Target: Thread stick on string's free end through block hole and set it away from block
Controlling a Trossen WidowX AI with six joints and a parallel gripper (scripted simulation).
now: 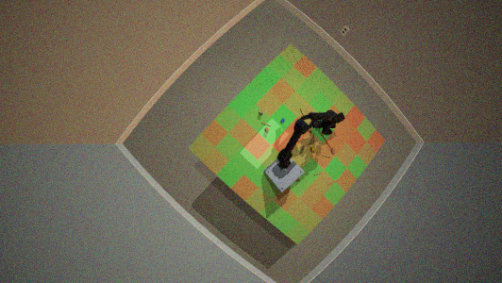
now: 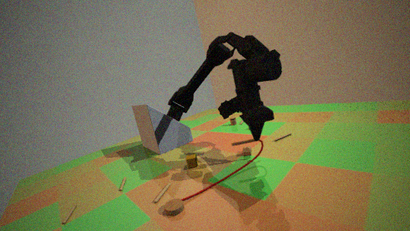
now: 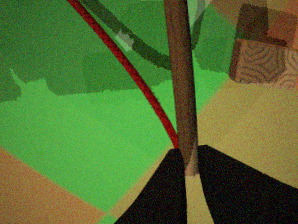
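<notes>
Now: the yellow wooden block 17 cm behind my gripper tip, 10 cm to the right of it and 4 cm below it. The rest, counted from my gripper tip: thin wooden stick (1 cm behind, 1 cm to the right); then round wooden button (5 cm behind, 26 cm to the right, 5 cm below); then blue piece (17 cm behind, 25 cm to the left, 5 cm below).
</notes>
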